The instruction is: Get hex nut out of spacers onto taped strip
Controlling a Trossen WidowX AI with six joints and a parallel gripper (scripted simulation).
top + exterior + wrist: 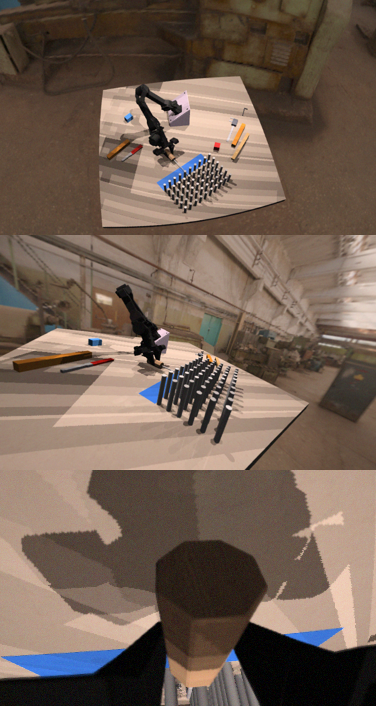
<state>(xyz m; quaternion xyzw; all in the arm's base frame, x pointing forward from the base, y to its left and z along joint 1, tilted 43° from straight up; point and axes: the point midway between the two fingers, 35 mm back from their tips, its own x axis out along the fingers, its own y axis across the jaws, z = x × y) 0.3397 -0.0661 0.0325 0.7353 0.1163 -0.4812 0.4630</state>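
The blue taped strip is 110 mm ahead of my gripper tip, 80 mm to the left of it and 30 mm below it. Round my gripper tip: red-handled tool: 30 mm behind, 290 mm to the right, 20 mm below; then red cube: 90 mm behind, 330 mm to the left, 10 mm below; then wire hook tool: 80 mm ahead, 60 mm to the left.
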